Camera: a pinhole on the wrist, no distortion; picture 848 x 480 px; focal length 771.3 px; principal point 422.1 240.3 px. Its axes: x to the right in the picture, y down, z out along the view. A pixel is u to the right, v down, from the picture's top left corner.
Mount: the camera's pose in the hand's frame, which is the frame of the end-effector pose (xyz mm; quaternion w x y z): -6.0 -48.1 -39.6 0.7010 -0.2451 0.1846 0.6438
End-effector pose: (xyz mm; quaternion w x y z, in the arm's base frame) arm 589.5 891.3 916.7 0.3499 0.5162 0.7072 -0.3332
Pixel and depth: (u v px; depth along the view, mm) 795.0 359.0 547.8
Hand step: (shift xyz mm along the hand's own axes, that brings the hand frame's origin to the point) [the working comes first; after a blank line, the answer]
In the camera's frame: 264.8 84.3 547.8

-93.6 489.7 244.0
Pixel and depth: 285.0 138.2 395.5
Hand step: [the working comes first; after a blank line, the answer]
In the camera's frame: -70.3 -52.4 395.5

16.3 122.0 327.4
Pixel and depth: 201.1 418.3 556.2
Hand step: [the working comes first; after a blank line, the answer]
In the camera's frame: -159.4 128.4 556.2

-181.5 152.3 489.8
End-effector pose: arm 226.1 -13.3 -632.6 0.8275 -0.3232 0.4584 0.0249
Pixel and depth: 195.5 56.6 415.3
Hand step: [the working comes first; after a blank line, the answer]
In the camera's frame: -122.0 -98.9 415.3

56.1 89.2 378.1
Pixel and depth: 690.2 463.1 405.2
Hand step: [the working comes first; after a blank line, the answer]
In the camera's frame: 140.8 117.0 405.2

-130.7 307.8 196.0
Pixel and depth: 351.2 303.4 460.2
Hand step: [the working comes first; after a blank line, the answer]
In the camera's frame: -42.3 37.6 460.2

-73.9 187.0 354.3
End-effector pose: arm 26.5 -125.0 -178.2 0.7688 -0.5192 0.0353 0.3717
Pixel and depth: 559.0 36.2 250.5
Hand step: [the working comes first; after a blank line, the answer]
In the camera's frame: 44.5 -66.3 250.5

50.2 130.2 145.2
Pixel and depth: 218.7 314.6 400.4
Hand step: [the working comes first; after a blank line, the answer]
In the camera's frame: -105.6 38.6 400.4

-77.9 100.9 342.0
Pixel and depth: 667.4 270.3 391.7
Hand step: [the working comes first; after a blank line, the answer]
In the camera's frame: 124.6 15.2 391.7

-30.5 281.5 205.2
